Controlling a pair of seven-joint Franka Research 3 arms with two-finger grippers.
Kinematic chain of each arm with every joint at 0, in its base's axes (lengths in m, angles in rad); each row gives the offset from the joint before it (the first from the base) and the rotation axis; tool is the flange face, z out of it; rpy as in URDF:
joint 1: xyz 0 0 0.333 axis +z
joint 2: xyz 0 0 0 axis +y
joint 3: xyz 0 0 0.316 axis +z
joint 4: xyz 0.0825 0 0 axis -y
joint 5: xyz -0.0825 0 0.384 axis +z
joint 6: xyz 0 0 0 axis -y
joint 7: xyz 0.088 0 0 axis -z
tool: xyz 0 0 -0.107 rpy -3.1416 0 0
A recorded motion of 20 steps. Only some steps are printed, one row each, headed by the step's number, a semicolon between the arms.
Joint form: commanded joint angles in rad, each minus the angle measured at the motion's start. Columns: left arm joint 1, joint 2, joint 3, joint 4, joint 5, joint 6, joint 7; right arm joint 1, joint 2, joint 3, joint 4, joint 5, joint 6, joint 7.
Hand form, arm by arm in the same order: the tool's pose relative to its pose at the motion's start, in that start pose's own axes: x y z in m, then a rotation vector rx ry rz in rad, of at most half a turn. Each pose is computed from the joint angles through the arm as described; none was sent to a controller.
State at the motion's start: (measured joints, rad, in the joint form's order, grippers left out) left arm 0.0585 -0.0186 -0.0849 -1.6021 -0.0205 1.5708 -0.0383; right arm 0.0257 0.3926 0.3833 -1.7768 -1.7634 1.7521 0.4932
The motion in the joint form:
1: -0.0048 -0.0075 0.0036 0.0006 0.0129 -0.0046 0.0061; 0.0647 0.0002 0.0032 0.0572 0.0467 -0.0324 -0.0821
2: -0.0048 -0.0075 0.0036 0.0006 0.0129 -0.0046 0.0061; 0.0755 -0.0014 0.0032 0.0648 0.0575 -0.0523 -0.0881
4: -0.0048 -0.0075 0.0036 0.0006 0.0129 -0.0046 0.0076; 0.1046 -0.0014 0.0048 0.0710 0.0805 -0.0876 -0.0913
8: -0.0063 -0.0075 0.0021 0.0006 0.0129 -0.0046 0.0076; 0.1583 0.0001 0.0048 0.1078 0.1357 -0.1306 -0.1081
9: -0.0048 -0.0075 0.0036 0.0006 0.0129 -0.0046 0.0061; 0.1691 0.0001 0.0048 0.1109 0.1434 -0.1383 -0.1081
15: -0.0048 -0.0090 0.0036 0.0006 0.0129 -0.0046 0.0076; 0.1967 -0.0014 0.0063 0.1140 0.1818 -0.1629 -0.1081
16: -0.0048 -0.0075 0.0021 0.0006 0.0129 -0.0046 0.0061; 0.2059 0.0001 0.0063 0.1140 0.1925 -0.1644 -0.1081
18: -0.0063 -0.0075 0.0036 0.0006 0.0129 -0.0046 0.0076; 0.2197 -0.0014 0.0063 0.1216 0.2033 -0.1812 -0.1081
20: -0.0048 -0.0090 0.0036 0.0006 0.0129 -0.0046 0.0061; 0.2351 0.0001 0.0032 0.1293 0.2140 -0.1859 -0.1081
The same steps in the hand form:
1: -0.0027 -0.0006 -0.0039 0.0133 0.0039 0.0074; 0.0185 0.0231 -0.0350 0.0105 0.0135 -0.0240
2: -0.0027 -0.0006 -0.0039 0.0133 0.0039 0.0074; 0.0193 0.0273 -0.0398 0.0091 0.0012 -0.0207
4: -0.0027 -0.0006 -0.0039 0.0133 0.0039 0.0089; 0.0222 0.0288 -0.0555 0.0130 -0.0104 -0.0177
8: -0.0027 0.0011 -0.0039 0.0134 0.0039 0.0119; 0.0303 0.0400 -0.0842 0.0401 -0.0202 -0.0007
9: -0.0027 -0.0006 -0.0039 0.0133 0.0039 0.0074; 0.0315 0.0406 -0.0903 0.0433 -0.0197 0.0015
15: -0.0031 -0.0006 -0.0047 0.0134 0.0054 0.0089; 0.0325 0.0391 -0.1070 0.0675 -0.0281 0.0036
16: -0.0027 0.0002 -0.0039 0.0134 0.0039 0.0089; 0.0336 0.0368 -0.1127 0.0768 -0.0245 0.0013
18: -0.0027 0.0002 -0.0039 0.0133 0.0039 0.0104; 0.0341 0.0402 -0.1201 0.0789 -0.0305 0.0081
20: -0.0031 -0.0006 -0.0047 0.0134 0.0054 0.0074; 0.0360 0.0413 -0.1276 0.0857 -0.0269 0.0122

